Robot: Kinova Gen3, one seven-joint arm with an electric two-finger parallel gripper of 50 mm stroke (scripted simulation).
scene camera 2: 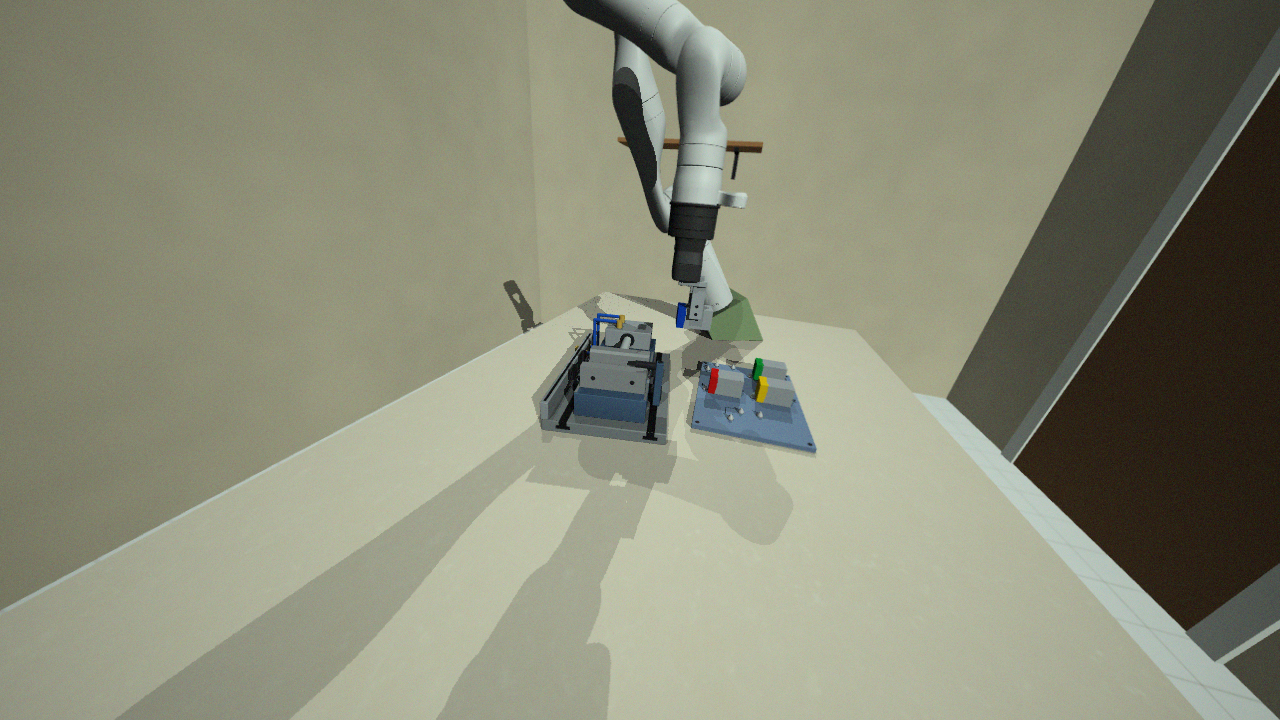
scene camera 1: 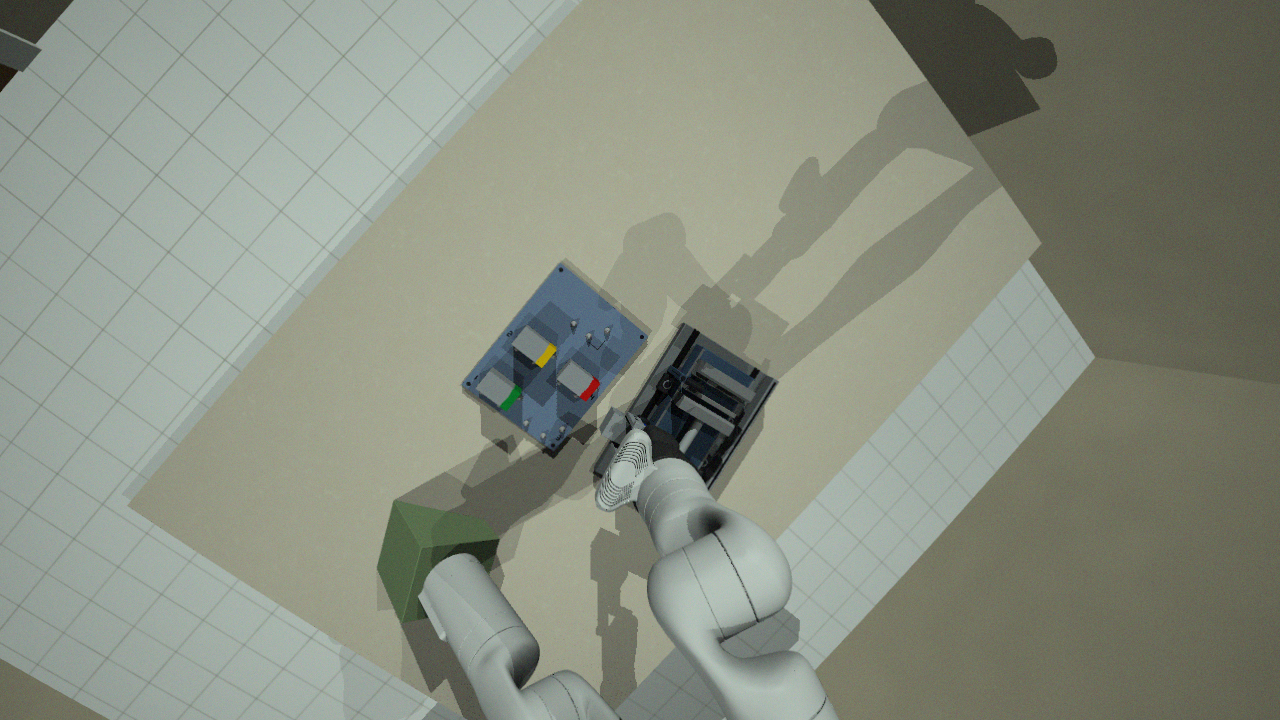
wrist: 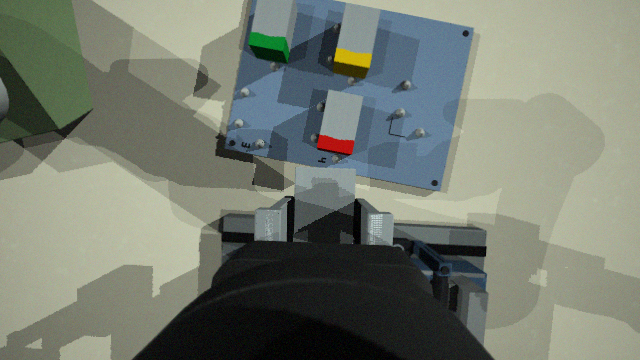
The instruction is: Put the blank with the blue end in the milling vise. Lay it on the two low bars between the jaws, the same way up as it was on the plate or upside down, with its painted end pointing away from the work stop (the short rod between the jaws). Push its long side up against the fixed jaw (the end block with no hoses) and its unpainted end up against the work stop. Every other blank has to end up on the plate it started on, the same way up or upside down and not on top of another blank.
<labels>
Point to a blue plate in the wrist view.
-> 281, 109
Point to a moving jaw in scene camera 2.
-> At 613, 355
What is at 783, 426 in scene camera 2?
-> A blue plate.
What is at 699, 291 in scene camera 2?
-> My gripper.
</labels>
